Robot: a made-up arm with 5 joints.
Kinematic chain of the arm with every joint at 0, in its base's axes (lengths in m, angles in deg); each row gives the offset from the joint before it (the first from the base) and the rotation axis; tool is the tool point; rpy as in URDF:
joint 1: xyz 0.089 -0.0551 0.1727 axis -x
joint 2: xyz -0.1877 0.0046 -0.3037 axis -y
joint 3: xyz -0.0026 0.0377 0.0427 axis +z
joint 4: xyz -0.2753 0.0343 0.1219 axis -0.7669 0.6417 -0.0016
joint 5: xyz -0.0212 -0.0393 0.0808 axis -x
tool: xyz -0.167 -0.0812 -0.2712 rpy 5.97 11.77 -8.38
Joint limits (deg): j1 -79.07..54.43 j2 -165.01..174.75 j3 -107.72..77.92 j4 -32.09..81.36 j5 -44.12..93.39
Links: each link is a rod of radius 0.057 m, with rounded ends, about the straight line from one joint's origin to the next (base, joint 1, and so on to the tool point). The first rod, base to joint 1, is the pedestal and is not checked.
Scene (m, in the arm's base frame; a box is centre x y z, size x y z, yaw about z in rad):
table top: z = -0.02
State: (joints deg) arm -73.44 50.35 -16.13 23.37 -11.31
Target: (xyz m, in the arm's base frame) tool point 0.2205 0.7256 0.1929
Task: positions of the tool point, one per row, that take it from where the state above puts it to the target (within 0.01 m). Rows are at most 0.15 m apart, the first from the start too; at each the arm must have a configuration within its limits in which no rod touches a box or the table.
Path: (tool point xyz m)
1: -0.3874 0.6862 0.0775
2: -0.2984 0.7437 0.0801
3: -0.1984 0.7830 0.0899
4: -0.0918 0.8018 0.1071
5: 0.0169 0.7985 0.1306
6: 0.1226 0.7728 0.1597
7: 0.2205 0.7256 0.1929

